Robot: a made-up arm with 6 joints.
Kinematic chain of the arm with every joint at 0, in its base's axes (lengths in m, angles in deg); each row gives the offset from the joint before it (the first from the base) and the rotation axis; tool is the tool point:
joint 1: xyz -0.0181 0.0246 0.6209 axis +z
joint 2: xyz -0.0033 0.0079 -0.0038 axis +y
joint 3: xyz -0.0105 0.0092 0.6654 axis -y
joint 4: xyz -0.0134 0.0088 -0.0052 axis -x
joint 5: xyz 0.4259 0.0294 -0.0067 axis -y
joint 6: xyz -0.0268 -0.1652 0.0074 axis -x
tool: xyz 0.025 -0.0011 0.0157
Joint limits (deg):
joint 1: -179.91..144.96
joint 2: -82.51..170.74
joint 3: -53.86..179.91
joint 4: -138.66..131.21
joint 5: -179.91..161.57
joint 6: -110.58..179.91
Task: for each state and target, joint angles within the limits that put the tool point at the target. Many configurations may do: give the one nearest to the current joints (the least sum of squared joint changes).
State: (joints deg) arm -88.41 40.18 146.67 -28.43 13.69 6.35
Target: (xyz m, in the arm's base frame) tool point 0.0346 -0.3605 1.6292
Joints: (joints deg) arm -71.43 26.35 116.49 -50.86 -0.55 3.59
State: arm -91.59 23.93 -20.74 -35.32 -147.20 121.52
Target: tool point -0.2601 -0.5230 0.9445
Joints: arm -106.47 25.83 -5.52 -29.98 -147.15 121.93
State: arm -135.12 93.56 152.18 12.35 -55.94 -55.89
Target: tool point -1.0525 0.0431 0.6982
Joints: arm -174.20 101.05 127.96 3.49 -57.76 -55.40
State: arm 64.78 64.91 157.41 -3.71 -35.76 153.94
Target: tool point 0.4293 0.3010 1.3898
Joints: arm 42.81 57.51 155.95 -3.49 -35.68 154.47
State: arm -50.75 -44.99 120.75 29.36 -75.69 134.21
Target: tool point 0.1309 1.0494 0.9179
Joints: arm -102.81 -67.42 97.52 31.10 -76.45 127.64
